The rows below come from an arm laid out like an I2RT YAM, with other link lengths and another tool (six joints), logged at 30 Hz.
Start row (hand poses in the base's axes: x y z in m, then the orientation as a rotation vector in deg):
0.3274 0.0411 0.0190 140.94 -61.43 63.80
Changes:
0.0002 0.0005 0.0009 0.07 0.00 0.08
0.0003 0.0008 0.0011 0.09 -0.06 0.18
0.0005 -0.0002 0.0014 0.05 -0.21 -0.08
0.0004 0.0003 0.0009 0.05 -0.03 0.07
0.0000 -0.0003 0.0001 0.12 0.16 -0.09
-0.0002 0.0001 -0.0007 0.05 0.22 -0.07
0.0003 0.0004 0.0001 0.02 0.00 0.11
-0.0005 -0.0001 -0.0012 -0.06 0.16 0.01
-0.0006 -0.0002 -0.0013 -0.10 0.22 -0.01
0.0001 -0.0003 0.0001 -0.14 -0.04 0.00
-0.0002 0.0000 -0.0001 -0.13 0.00 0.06
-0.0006 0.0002 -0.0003 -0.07 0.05 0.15
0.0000 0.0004 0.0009 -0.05 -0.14 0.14
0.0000 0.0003 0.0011 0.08 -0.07 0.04
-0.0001 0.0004 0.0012 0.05 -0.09 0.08
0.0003 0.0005 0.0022 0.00 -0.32 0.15
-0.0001 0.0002 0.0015 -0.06 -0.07 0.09
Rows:
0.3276 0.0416 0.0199 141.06 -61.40 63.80
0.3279 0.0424 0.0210 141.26 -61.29 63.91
0.3284 0.0422 0.0224 141.17 -61.48 64.16
0.3288 0.0425 0.0233 141.26 -61.45 64.21
0.3288 0.0422 0.0234 141.33 -61.60 63.94
0.3286 0.0423 0.0227 141.38 -61.66 63.61
0.3289 0.0427 0.0228 141.48 -61.55 63.64
0.3284 0.0426 0.0216 141.49 -61.44 63.44
0.3278 0.0424 0.0203 141.47 -61.31 63.17
0.3279 0.0421 0.0204 141.35 -61.21 63.26
0.3277 0.0421 0.0203 141.30 -61.04 63.31
0.3271 0.0423 0.0200 141.38 -60.80 63.30
0.3271 0.0427 0.0209 141.41 -60.64 63.54
0.3271 0.0430 0.0220 141.48 -60.68 63.63
0.3270 0.0434 0.0232 141.56 -60.66 63.76
0.3273 0.0439 0.0254 141.58 -60.58 64.24
0.3272 0.0441 0.0269 141.58 -60.45 64.38

